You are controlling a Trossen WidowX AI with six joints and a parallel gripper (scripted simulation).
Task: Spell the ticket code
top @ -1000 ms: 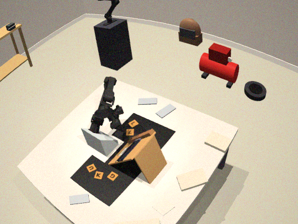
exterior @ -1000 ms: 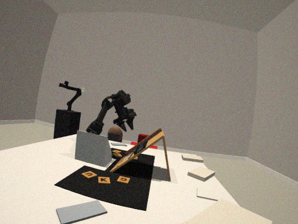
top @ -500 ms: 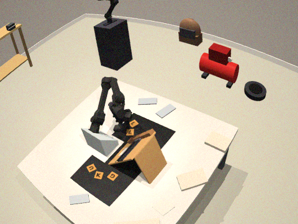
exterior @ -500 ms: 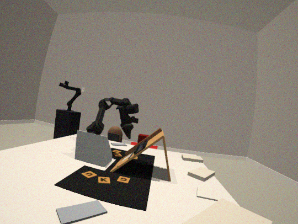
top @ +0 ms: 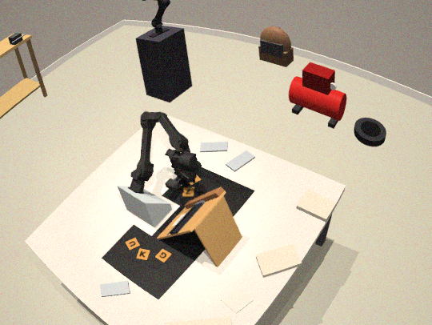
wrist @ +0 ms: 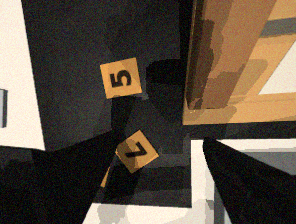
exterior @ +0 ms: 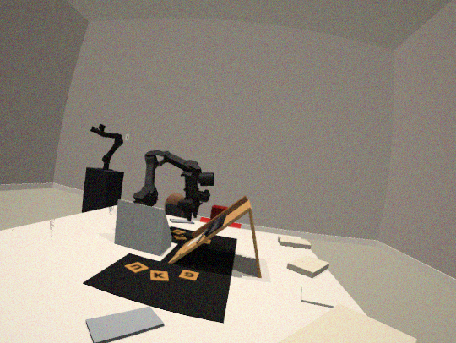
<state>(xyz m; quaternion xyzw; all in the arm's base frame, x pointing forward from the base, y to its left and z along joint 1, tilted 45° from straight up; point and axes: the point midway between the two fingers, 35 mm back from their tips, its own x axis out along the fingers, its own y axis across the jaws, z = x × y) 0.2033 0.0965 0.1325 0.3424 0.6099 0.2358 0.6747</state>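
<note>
Right now the 7 tile is 60 mm behind my gripper tip, 50 mm to the left of it and 110 mm below it. Also, from my gripper tip: l tile: 100 mm behind, 130 mm to the left, 110 mm below; then white ticket: 60 mm ahead, 150 mm to the right, 40 mm below; then black mat: 160 mm to the right, 120 mm below.
</note>
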